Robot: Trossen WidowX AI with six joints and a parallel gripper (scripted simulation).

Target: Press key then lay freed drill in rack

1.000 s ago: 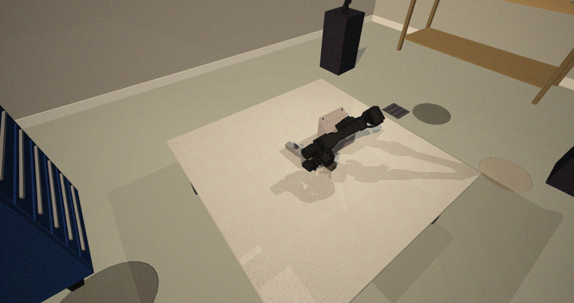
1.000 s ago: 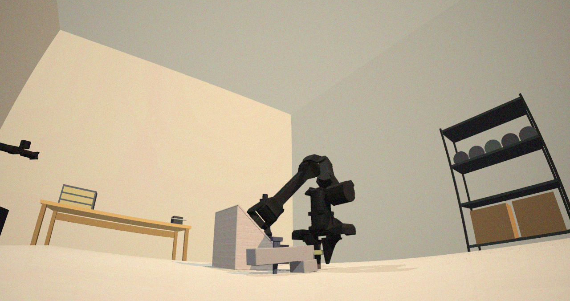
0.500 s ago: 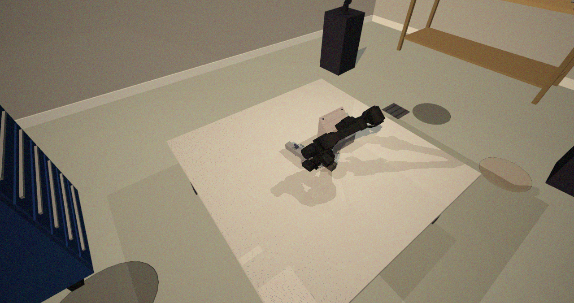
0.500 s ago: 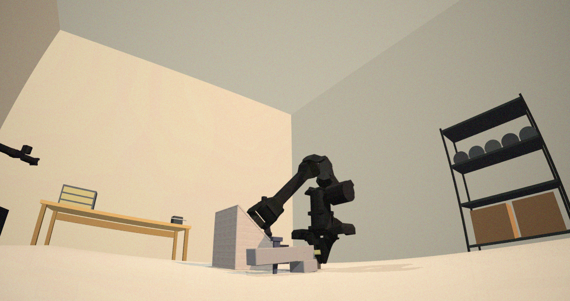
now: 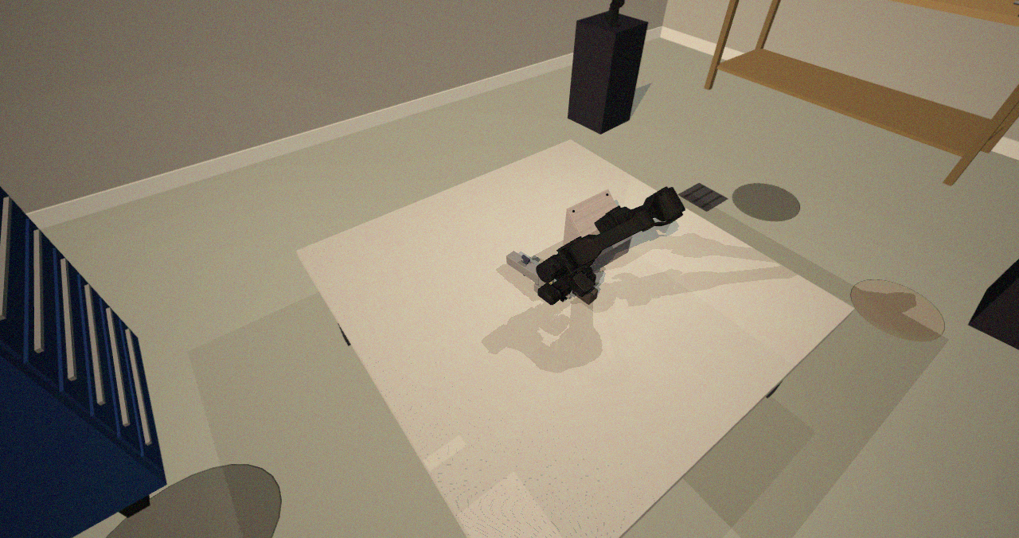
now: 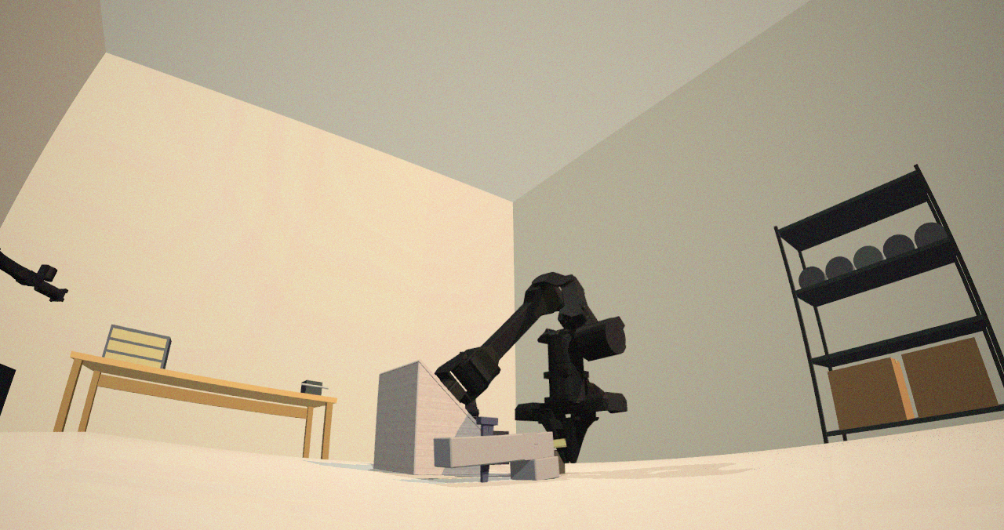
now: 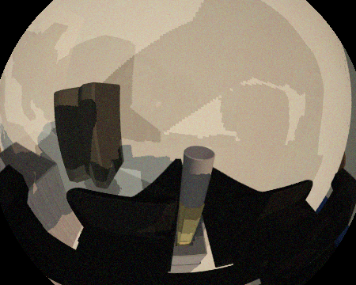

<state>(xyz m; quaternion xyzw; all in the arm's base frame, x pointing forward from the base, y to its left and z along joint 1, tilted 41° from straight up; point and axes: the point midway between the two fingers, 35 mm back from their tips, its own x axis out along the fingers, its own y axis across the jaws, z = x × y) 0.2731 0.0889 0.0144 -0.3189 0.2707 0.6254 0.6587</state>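
Now: the small dark grey block 8 cm behind my gripper tip and 2 cm to the left of it. Round my gripper tip: drill (4 cm to the right, 3 cm above); then dark key (1 cm ahead, 17 cm to the right, 3 cm above).
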